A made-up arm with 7 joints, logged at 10 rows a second.
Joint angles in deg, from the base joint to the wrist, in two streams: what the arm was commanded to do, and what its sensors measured. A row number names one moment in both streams.
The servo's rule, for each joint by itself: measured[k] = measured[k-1] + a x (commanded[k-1-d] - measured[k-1]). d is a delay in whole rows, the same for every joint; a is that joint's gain. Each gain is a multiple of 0.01, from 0.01 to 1. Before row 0 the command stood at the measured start. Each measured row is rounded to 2 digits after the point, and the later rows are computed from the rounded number. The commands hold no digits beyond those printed.
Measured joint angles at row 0:
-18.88 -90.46 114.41 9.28 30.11 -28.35 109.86
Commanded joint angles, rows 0 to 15:
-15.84 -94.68 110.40 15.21 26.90 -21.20 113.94
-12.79 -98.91 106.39 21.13 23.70 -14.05 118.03
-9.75 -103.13 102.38 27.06 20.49 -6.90 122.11
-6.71 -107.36 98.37 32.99 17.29 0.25 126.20
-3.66 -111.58 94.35 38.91 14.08 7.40 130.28
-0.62 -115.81 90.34 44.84 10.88 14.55 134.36
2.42 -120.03 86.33 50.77 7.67 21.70 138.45
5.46 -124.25 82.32 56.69 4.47 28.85 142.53
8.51 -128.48 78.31 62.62 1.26 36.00 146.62
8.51 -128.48 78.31 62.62 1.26 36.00 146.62
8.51 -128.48 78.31 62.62 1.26 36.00 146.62
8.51 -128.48 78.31 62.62 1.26 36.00 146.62
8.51 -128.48 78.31 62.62 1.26 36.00 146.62
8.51 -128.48 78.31 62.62 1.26 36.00 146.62
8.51 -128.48 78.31 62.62 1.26 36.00 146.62
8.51 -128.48 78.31 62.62 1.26 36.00 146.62
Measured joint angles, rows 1 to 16:
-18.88 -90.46 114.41 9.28 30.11 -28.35 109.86
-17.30 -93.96 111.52 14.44 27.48 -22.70 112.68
-14.95 -98.07 107.83 20.26 24.38 -15.87 116.37
-12.25 -102.27 103.91 26.18 21.19 -8.78 120.33
-9.37 -106.49 99.92 32.10 17.99 -1.65 124.38
-6.40 -110.71 95.91 38.02 14.78 5.50 128.45
-3.39 -114.94 91.90 43.95 11.58 12.65 132.53
-0.37 -119.16 87.89 49.88 8.37 19.80 136.61
2.66 -123.38 83.88 55.80 5.17 26.95 140.69
5.70 -127.61 79.87 61.73 1.96 34.10 144.78
7.16 -128.33 78.75 62.50 1.39 35.60 146.05
7.86 -128.45 78.43 62.60 1.28 35.92 146.44
8.20 -128.47 78.34 62.62 1.26 35.98 146.56
8.36 -128.48 78.32 62.62 1.26 36.00 146.60
8.44 -128.48 78.31 62.62 1.26 36.00 146.61
8.48 -128.48 78.31 62.62 1.26 36.00 146.62
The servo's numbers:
d 1
a 0.52 0.83 0.72 0.87 0.82 0.79 0.69

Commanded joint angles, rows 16 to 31:
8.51 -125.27 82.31 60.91 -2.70 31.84 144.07
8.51 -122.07 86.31 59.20 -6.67 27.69 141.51
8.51 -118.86 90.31 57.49 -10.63 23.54 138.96
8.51 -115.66 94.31 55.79 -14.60 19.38 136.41
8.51 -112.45 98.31 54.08 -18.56 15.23 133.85
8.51 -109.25 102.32 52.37 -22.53 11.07 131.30
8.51 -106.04 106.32 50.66 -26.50 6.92 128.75
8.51 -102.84 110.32 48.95 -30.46 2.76 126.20
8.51 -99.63 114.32 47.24 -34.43 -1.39 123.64
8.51 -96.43 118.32 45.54 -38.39 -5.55 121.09
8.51 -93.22 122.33 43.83 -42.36 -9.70 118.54
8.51 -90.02 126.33 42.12 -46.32 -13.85 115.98
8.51 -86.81 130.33 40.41 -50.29 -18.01 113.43
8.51 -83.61 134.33 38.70 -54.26 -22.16 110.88
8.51 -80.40 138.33 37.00 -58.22 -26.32 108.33
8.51 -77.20 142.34 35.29 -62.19 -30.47 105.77
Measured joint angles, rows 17 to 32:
8.50 -128.48 78.31 62.62 1.26 36.00 146.62
8.51 -125.82 81.19 61.13 -1.99 32.71 144.86
8.51 -122.71 84.88 59.45 -5.83 28.74 142.55
8.51 -119.51 88.79 57.74 -9.77 24.63 140.07
8.51 -116.31 92.76 56.04 -13.73 20.48 137.54
8.51 -113.11 96.76 54.33 -17.69 16.33 134.99
8.51 -109.91 100.76 52.62 -21.66 12.17 132.44
8.51 -106.70 104.76 50.91 -25.63 8.02 129.89
8.51 -103.50 108.76 49.20 -29.59 3.86 127.34
8.51 -100.29 112.76 47.49 -33.56 -0.29 124.79
8.51 -97.09 116.76 45.79 -37.52 -4.45 122.24
8.51 -93.88 120.77 44.08 -41.49 -8.60 119.69
8.51 -90.68 124.77 42.37 -45.45 -12.75 117.13
8.51 -87.47 128.77 40.66 -49.42 -16.91 114.58
8.51 -84.27 132.77 38.95 -53.39 -21.06 112.03
8.51 -81.06 136.77 37.25 -57.35 -25.22 109.48

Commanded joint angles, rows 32 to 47:
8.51 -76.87 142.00 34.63 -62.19 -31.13 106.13
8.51 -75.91 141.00 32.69 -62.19 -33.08 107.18
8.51 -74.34 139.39 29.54 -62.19 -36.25 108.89
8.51 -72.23 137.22 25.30 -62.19 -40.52 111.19
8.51 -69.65 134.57 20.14 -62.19 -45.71 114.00
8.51 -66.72 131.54 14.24 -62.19 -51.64 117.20
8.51 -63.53 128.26 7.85 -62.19 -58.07 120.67
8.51 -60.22 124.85 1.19 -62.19 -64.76 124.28
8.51 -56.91 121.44 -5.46 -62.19 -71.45 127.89
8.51 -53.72 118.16 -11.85 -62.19 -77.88 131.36
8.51 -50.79 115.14 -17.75 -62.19 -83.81 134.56
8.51 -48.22 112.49 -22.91 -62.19 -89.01 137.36
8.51 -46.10 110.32 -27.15 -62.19 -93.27 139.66
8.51 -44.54 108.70 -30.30 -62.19 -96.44 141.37
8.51 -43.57 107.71 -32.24 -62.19 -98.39 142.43
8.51 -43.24 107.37 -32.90 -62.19 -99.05 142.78
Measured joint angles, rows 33 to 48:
8.51 -77.86 140.78 35.54 -61.32 -29.37 106.92
8.51 -77.04 141.66 34.75 -62.03 -30.76 106.37
8.51 -76.10 141.18 32.96 -62.16 -32.59 106.93
8.51 -74.64 139.89 29.98 -62.18 -35.48 108.28
8.51 -72.64 137.97 25.91 -62.19 -39.46 110.29
8.51 -70.16 135.52 20.89 -62.19 -44.40 112.85
8.51 -67.30 132.65 15.10 -62.19 -50.12 115.85
8.51 -64.17 129.49 8.79 -62.19 -56.40 119.18
8.51 -60.89 126.15 2.18 -62.19 -63.00 122.70
8.51 -57.59 122.76 -4.47 -62.19 -69.68 126.28
8.51 -54.38 119.45 -10.89 -62.19 -76.16 129.79
8.51 -51.40 116.35 -16.86 -62.19 -82.20 133.08
8.51 -48.76 113.57 -22.12 -62.19 -87.58 136.03
8.51 -46.55 111.23 -26.50 -62.19 -92.08 138.53
8.51 -44.88 109.41 -29.81 -62.19 -95.52 140.49
8.51 -43.79 108.19 -31.92 -62.19 -97.79 141.83

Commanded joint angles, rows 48 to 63:
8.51 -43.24 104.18 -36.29 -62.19 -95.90 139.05
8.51 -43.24 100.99 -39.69 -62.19 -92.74 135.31
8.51 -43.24 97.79 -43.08 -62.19 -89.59 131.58
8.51 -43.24 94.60 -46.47 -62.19 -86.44 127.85
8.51 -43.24 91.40 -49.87 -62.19 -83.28 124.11
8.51 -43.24 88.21 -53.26 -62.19 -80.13 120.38
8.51 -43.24 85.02 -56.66 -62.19 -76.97 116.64
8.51 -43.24 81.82 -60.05 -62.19 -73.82 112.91
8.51 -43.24 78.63 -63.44 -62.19 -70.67 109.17
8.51 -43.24 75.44 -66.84 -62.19 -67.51 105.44
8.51 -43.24 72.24 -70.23 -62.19 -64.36 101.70
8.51 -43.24 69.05 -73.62 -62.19 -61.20 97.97
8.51 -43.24 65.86 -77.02 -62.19 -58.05 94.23
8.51 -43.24 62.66 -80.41 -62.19 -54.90 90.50
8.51 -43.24 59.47 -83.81 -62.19 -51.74 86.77
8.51 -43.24 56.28 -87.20 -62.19 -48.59 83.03
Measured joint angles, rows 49 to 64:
8.51 -43.33 107.60 -32.77 -62.19 -98.79 142.49
8.51 -43.26 105.14 -35.83 -62.19 -96.51 140.12
8.51 -43.24 102.15 -39.19 -62.19 -93.53 136.80
8.51 -43.24 99.01 -42.57 -62.19 -90.42 133.20
8.51 -43.24 95.83 -45.96 -62.19 -87.28 129.51
8.51 -43.24 92.64 -49.36 -62.19 -84.12 125.78
8.51 -43.24 89.45 -52.75 -62.19 -80.97 122.05
8.51 -43.24 86.26 -56.15 -62.19 -77.81 118.32
8.51 -43.24 83.06 -59.54 -62.19 -74.66 114.59
8.51 -43.24 79.87 -62.93 -62.19 -71.51 110.85
8.51 -43.24 76.68 -66.33 -62.19 -68.35 107.12
8.51 -43.24 73.48 -69.72 -62.19 -65.20 103.38
8.51 -43.24 70.29 -73.11 -62.19 -62.04 99.65
8.51 -43.24 67.10 -76.51 -62.19 -58.89 95.91
8.51 -43.24 63.90 -79.90 -62.19 -55.74 92.18
8.51 -43.24 60.71 -83.30 -62.19 -52.58 88.45

